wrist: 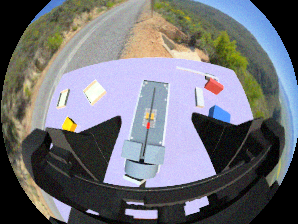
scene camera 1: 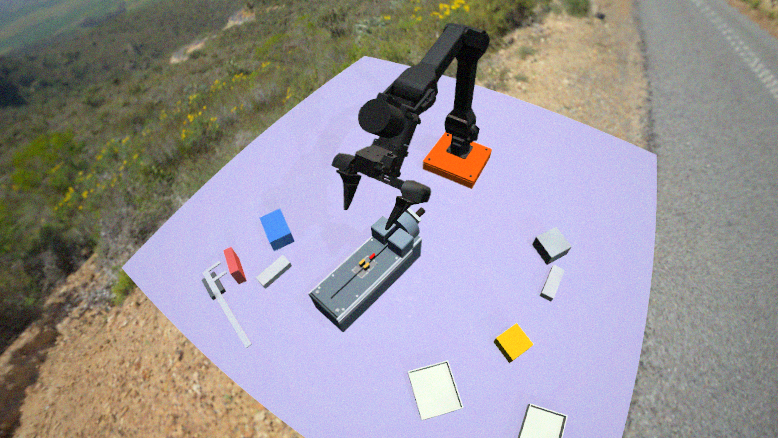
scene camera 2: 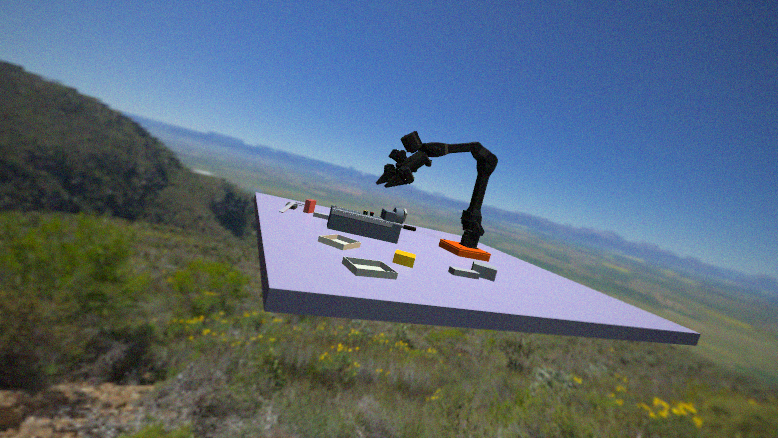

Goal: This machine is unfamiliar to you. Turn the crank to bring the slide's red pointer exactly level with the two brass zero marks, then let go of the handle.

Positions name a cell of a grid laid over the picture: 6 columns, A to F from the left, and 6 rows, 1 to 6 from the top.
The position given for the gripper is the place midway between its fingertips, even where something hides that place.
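The gripper (scene camera 1: C4) is open and holds nothing; it is visible as well at (wrist: D4) and (scene camera 2: C3). A grey crank machine (scene camera 1: C4) is present, with a further point on the machine at (wrist: C5). Scene camera 1 also shows a yellow block (scene camera 1: D5), a blue block (scene camera 1: C4) and a caliper-like tool (scene camera 1: B4).
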